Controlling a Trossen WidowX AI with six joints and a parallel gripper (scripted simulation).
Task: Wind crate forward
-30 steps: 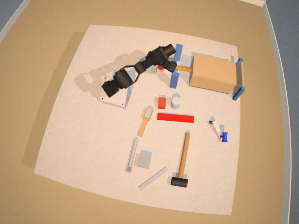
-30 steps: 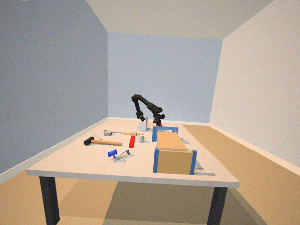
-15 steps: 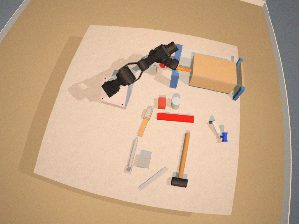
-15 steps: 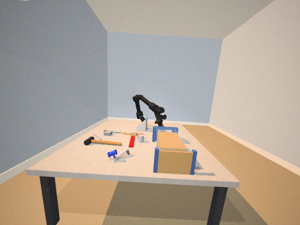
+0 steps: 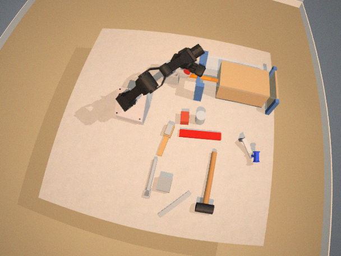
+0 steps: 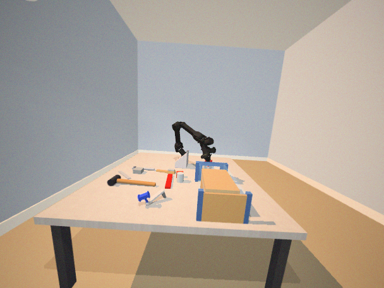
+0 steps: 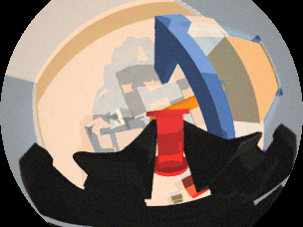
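The blue frame is 6 cm ahead of my gripper tip and 3 cm below it. Also, from my gripper tip: winch (12 cm behind, 10 cm below); then red knob (1 cm to the right, 1 cm behind); then red bar (34 cm to the right, 13 cm below, 10 cm ahead).
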